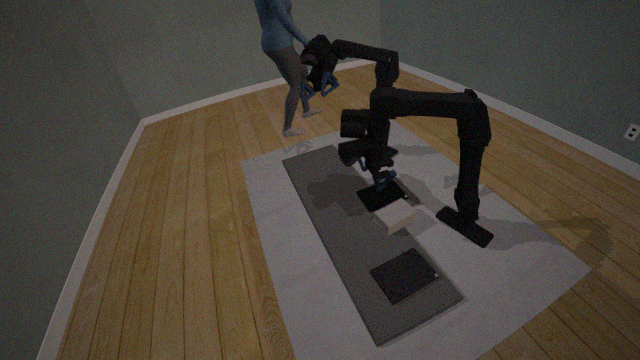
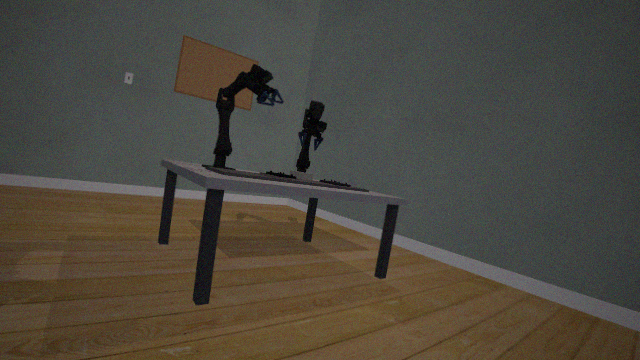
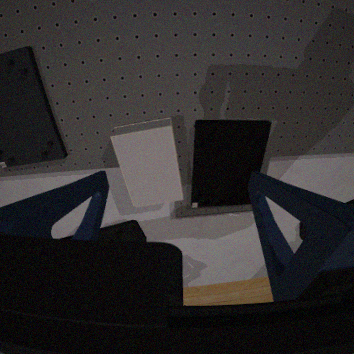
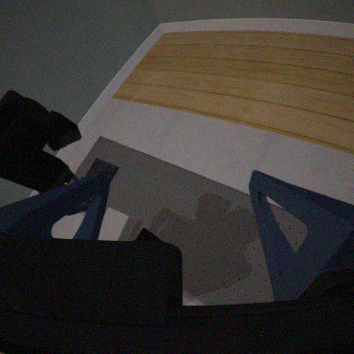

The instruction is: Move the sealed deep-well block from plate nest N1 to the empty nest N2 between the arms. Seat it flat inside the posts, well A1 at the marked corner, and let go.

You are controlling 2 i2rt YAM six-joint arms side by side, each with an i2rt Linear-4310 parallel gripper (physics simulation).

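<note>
The pale deep-well block sits outside both nests, across the pegboard's edge, between dark nest N2 and dark nest N1. It is beside N2 and slightly turned relative to it; whether it is fully flat is hard to tell. N2 has a small white corner mark. My left gripper is open and empty above the block and N2. My right gripper is open, empty and high, away from the block.
The perforated board lies along the white table. The left arm's base stands beside the block's side of the board. A person in blue stands behind the table near the right arm.
</note>
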